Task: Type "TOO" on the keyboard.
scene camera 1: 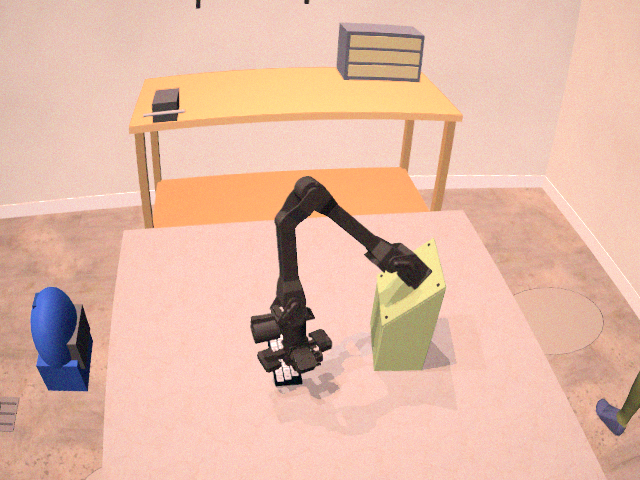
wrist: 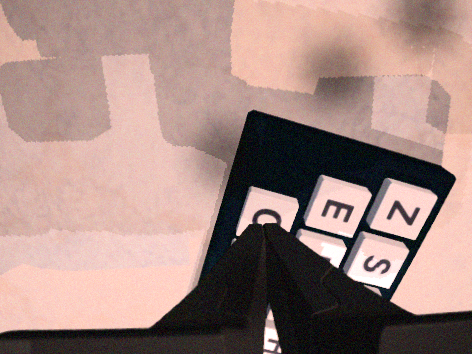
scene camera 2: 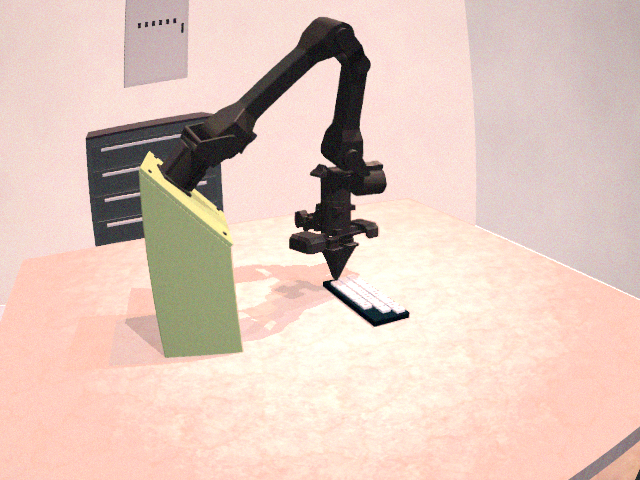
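Where they show: gripper, fingertip midpoint: point(scene camera 1: 295, 370) point(wrist: 262, 236) point(scene camera 2: 335, 278); arm's base, link origin: point(scene camera 1: 418, 275) point(scene camera 2: 172, 180).
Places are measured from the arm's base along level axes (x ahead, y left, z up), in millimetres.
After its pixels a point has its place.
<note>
The small dark keyboard point(scene camera 1: 286, 373) {x 338, y -53, z -257 mm} point(scene camera 2: 374, 314) {x 262, y -196, z -260 mm} point(wrist: 305, 145) {x 330, y -21, z -260 mm} with white keys lies flat on the table. My gripper point(scene camera 2: 336, 277) {x 315, y -45, z -246 mm} point(wrist: 262, 236) {x 315, y -45, z -246 mm} is shut and empty, pointing straight down. In scene camera 2 its tips are at the keyboard's far left end, close over the keys; contact cannot be told. In the wrist view the tips overlap the lower part of a key with a round letter point(wrist: 267, 204) {x 317, y -38, z -254 mm}, which looks like O. An E key point(wrist: 337, 207) {x 340, y -40, z -254 mm}, a Z key point(wrist: 404, 212) {x 362, y -43, z -254 mm} and an S key point(wrist: 376, 265) {x 354, y -63, z -254 mm} show to its right. The fingers hide other keys; no T shows clearly.
The arm stands on a green slanted pedestal point(scene camera 1: 403, 341) {x 66, y 68, z -147 mm} point(scene camera 2: 191, 289) {x -35, y -95, z -152 mm} on the table point(scene camera 1: 206, 423) {x 602, y 10, z -270 mm} point(scene camera 2: 413, 403) {x 91, y -428, z -271 mm}. Behind are a wooden workbench point(scene camera 1: 258, 95) with a drawer box point(scene camera 1: 385, 55), and a dark drawer cabinet point(scene camera 2: 118, 186). A blue object point(scene camera 1: 54, 330) is left of the table.
</note>
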